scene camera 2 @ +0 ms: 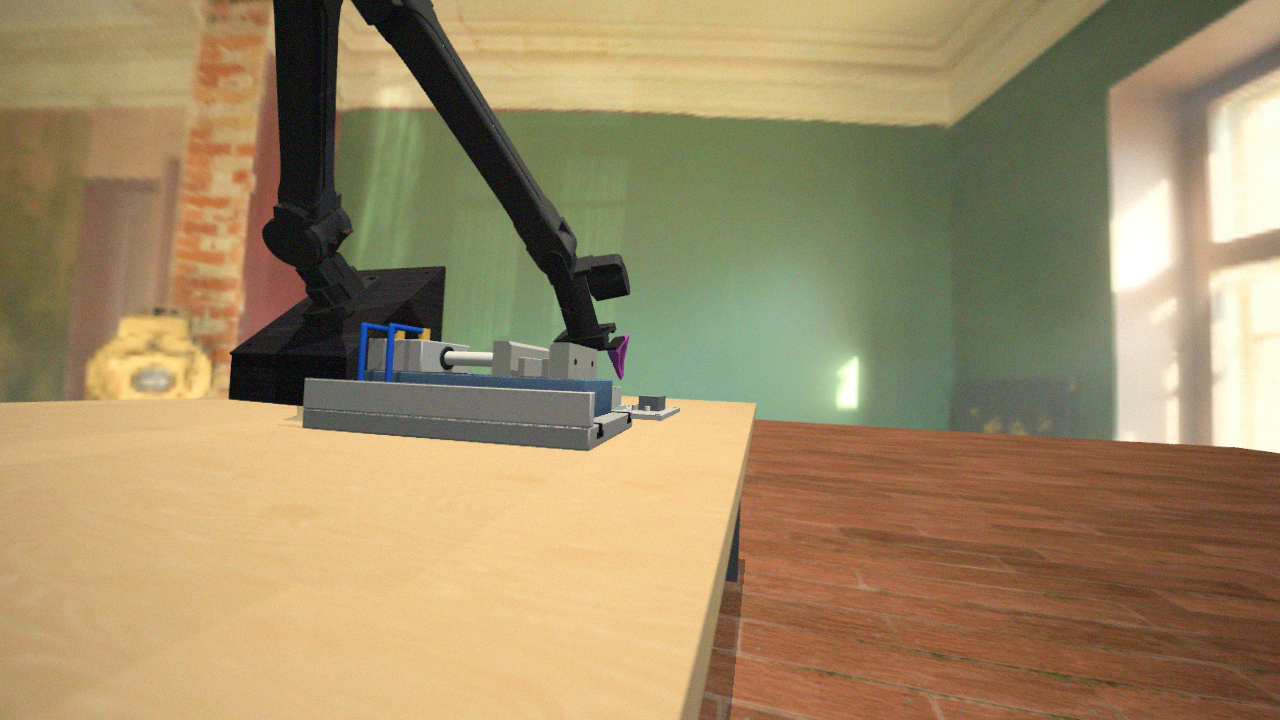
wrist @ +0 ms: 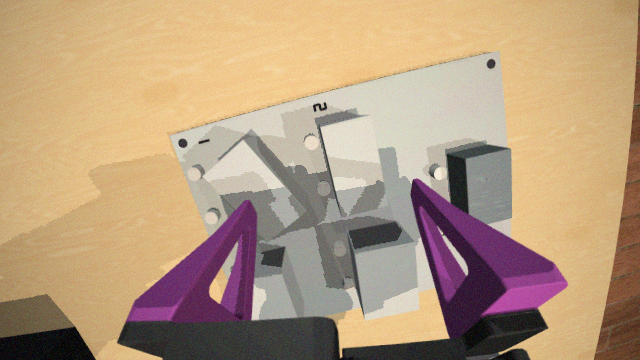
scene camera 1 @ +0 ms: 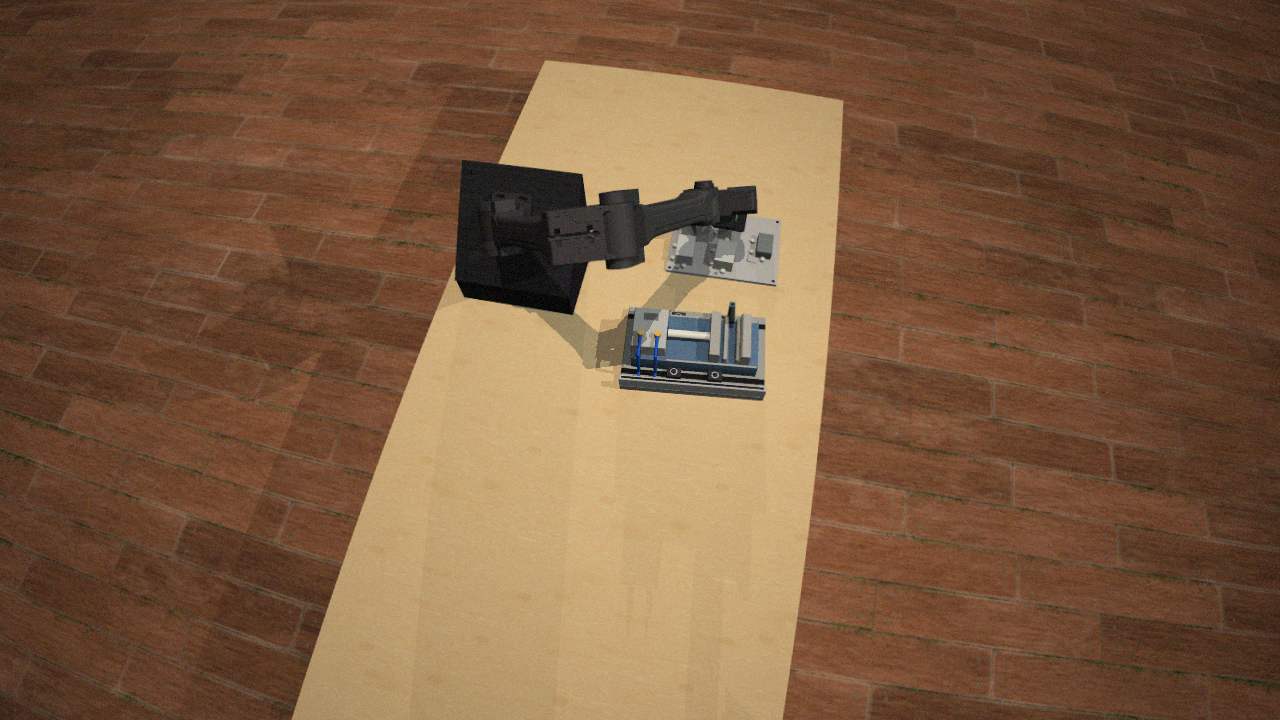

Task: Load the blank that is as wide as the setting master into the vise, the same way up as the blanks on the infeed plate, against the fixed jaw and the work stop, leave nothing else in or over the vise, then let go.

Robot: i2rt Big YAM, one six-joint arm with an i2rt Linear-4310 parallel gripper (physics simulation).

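Frame: origin at the arm's base, x ahead, y left, z up, level; millimetres.
Seen in the pictures: gripper, fingertip midpoint: (wrist: 330, 196); arm's base, origin of the base link: (scene camera 2: 346, 301).
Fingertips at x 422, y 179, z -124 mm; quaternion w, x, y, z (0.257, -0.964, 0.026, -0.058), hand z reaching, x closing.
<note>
Offsets run from my fingertips to a thing's top centre. "*": to the spot under its first point. Level surfaces: height alone.
The infeed plate (scene camera 1: 767, 274) (wrist: 435, 95) carries several grey blocks. In the wrist view, one block {46 mm back, 9 mm left, 13 mm down} (wrist: 250, 172) is turned askew at the left, one light block {20 mm ahead, 10 mm left, 13 mm down} (wrist: 350, 150) stands by pins near the mark 2, one block {28 mm ahead, 80 mm right, 13 mm down} (wrist: 387, 275) has a dark recess, another {64 mm back, 81 mm right, 13 mm down} (wrist: 275, 285) is partly hidden by a finger, and a darker block {115 mm ahead, 32 mm right, 24 mm down} (wrist: 487, 185) is at the right. I cannot tell which is the setting master. My gripper (wrist: 330, 196) is open and empty above the plate. The vise {6 mm back, 332 mm right, 43 mm up} (scene camera 1: 691, 380) (scene camera 2: 447, 402) has its moving jaw (scene camera 1: 716, 336) (scene camera 2: 519, 357) apart from the fixed jaw (scene camera 1: 745, 338) (scene camera 2: 572, 360); no blank shows between them.
A dark blue upright piece {* 60 mm ahead, 271 mm right, 40 mm up} (scene camera 1: 732, 312) rises at the jaw gap. Two blue hoses {* 109 mm back, 404 mm right, 52 mm up} (scene camera 1: 639, 353) (scene camera 2: 361, 351) stand at the vise's left end. The black arm base (scene camera 1: 519, 286) (scene camera 2: 295, 376) is left of the plate. The table {57 mm down} (scene camera 1: 581, 537) ends right of the plate and vise.
</note>
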